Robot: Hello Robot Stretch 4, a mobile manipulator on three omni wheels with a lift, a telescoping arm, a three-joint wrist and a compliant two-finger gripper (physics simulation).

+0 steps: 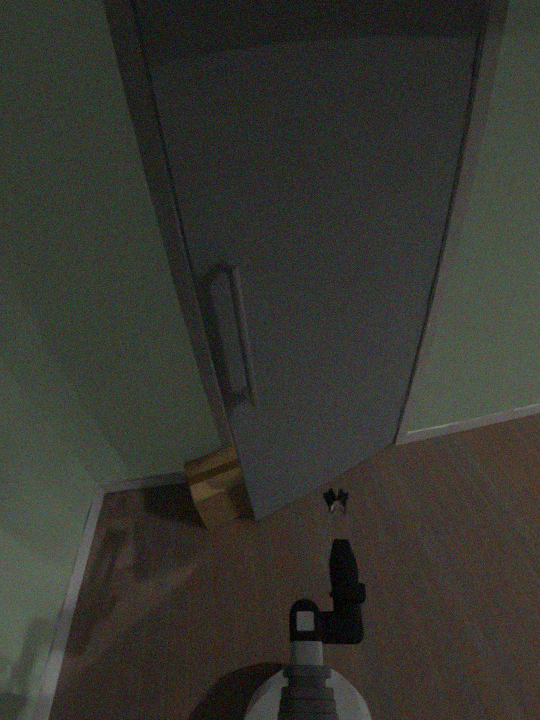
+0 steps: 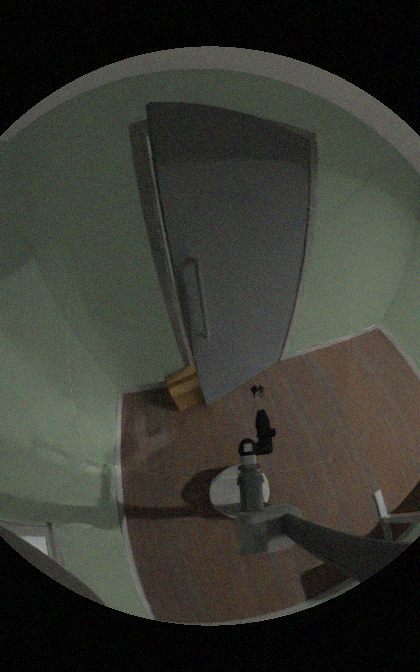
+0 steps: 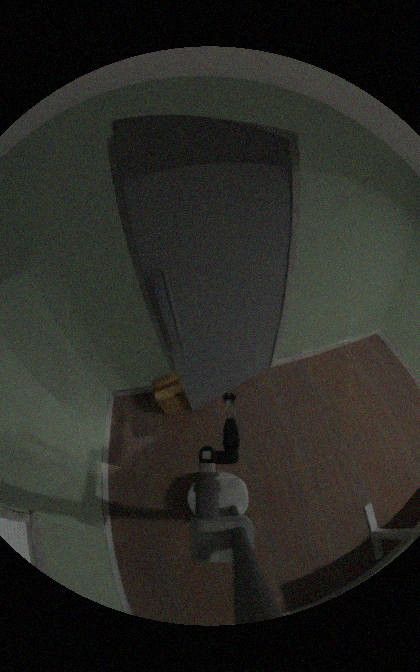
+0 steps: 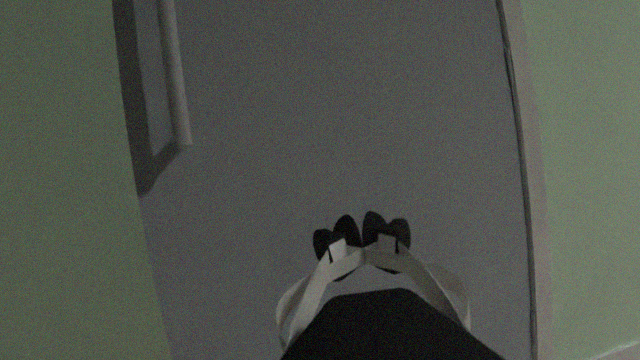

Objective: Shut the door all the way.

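Where they show: gripper, between the fingertips: (image 1: 335, 488) (image 2: 256, 384) (image 3: 228, 392) (image 4: 360, 233); robot's base, origin of its link: (image 2: 238, 490) (image 3: 219, 496).
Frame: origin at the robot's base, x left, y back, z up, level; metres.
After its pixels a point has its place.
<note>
The grey door (image 1: 325, 232) @[z 1.291, x -0.099, y -0.965 m] (image 2: 235, 225) @[z 1.379, x -0.045, y -0.934 m] (image 3: 215, 225) @[z 1.404, x -0.091, y -0.961 m] (image 4: 350, 125) @[z 0.856, x -0.110, y -0.972 m] stands ajar. Its hinged side is at the right, and its free lower left corner juts out over the floor. A long upright bar handle (image 1: 242, 331) @[z 1.121, x 0.130, y -0.747 m] (image 2: 201, 300) @[z 1.104, x 0.134, y -0.747 m] (image 4: 175, 75) @[z 0.947, x 0.124, y -0.749 m] is near its left edge. The left door frame (image 1: 172, 232) @[z 1.306, x 0.360, y -1.055 m] shows beside that edge. My gripper (image 1: 335, 498) @[z 0.747, x -0.093, y -0.529 m] (image 2: 257, 389) @[z 0.747, x -0.093, y -0.529 m] (image 3: 229, 396) @[z 0.747, x -0.093, y -0.529 m] (image 4: 360, 233) @[z 0.747, x -0.093, y -0.529 m] is shut and empty, with its fingertips together. It is in front of the door, right of the handle, and appears apart from the door panel.
A brown-yellow box (image 1: 217, 488) @[z 0.251, x 0.379, y -0.811 m] (image 2: 185, 392) @[z 0.238, x 0.371, y -0.787 m] (image 3: 169, 395) @[z 0.250, x 0.375, y -0.796 m] is on the floor at the door's lower left edge, partly hidden behind the door. Whether they touch is unclear. Green walls stand on both sides. A white-legged object (image 2: 380, 504) (image 3: 371, 517) is at the lower right.
</note>
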